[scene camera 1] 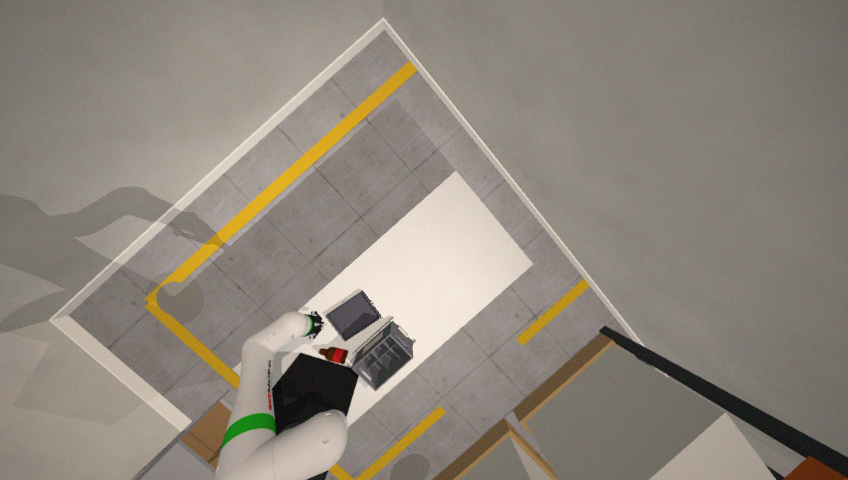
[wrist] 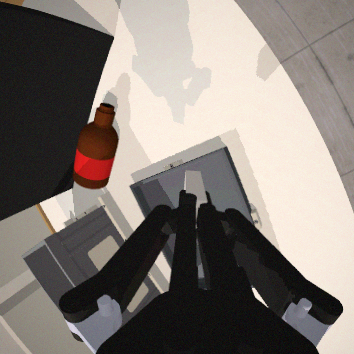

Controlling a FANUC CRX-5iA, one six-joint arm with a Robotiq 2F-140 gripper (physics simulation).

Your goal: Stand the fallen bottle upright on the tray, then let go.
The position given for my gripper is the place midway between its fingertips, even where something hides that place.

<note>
I see my gripper [wrist: 191, 182] and a brown bottle [wrist: 97, 142].
</note>
